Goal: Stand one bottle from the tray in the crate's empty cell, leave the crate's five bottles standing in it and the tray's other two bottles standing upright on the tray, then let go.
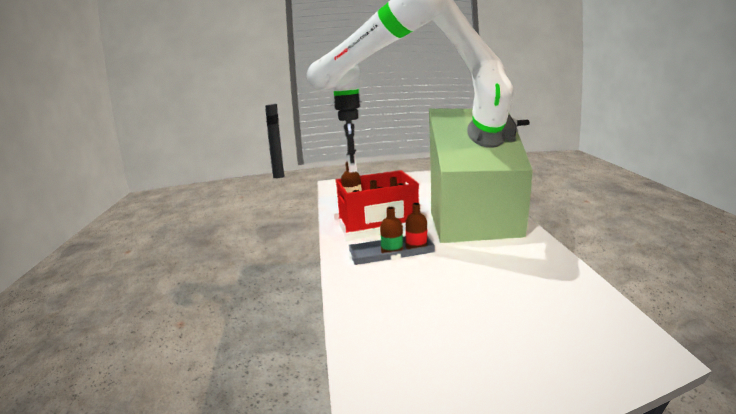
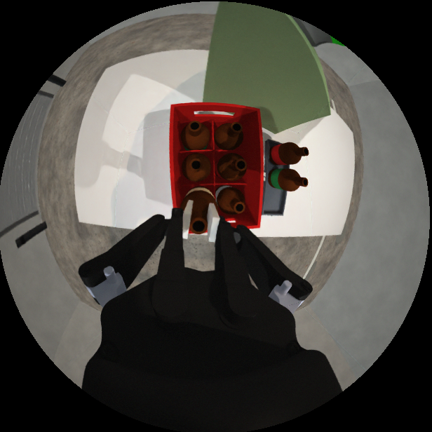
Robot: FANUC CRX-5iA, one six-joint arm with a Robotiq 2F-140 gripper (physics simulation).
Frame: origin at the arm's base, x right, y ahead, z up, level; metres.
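Seen in the pictures: gripper, fingertip midpoint: (image 1: 352, 170); arm's base, origin of the base link: (image 1: 486, 133).
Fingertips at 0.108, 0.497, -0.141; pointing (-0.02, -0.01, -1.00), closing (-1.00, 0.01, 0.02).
Note:
Pixels of each thing's top centre, then the offset from my fingertips to it, as dx, dy, dz. "spot": a spot on its surface instead. Level surfaces: height alone.
- brown bottle with a cream label, middle of its top: (image 1: 349, 161) -0.001, +0.010, +0.035
- red crate, middle of its top: (image 1: 375, 181) -0.025, -0.083, -0.041
- green-labelled bottle, middle of its top: (image 1: 390, 207) -0.268, -0.105, -0.056
- red-labelled bottle, middle of its top: (image 1: 416, 204) -0.253, -0.192, -0.056
- dark tray, surface spot: (image 1: 366, 251) spot: -0.257, -0.019, -0.211
- white table's, its level: dz -0.216
My gripper (image 1: 352, 165) (image 2: 199, 210) is shut on the neck of a brown bottle with a cream label (image 1: 351, 179) (image 2: 198, 202). The bottle is upright at an end corner cell of the red crate (image 1: 354, 213) (image 2: 258, 150). Its shoulder and part of its label show above the rim, higher than the other bottles. Its base is hidden. Several brown bottles stand in the other cells, one at a far corner (image 2: 195, 137). A green-labelled bottle (image 1: 391, 230) (image 2: 286, 180) and a red-labelled bottle (image 1: 416, 226) (image 2: 288, 153) stand upright on the dark tray (image 1: 366, 251) (image 2: 273, 204).
The green block (image 1: 481, 203) (image 2: 257, 65) that bears the arm stands beside the crate. The tray lies along one long side of the crate. The white table's (image 1: 437, 329) (image 2: 135, 100) edge runs close to the held bottle's end of the crate.

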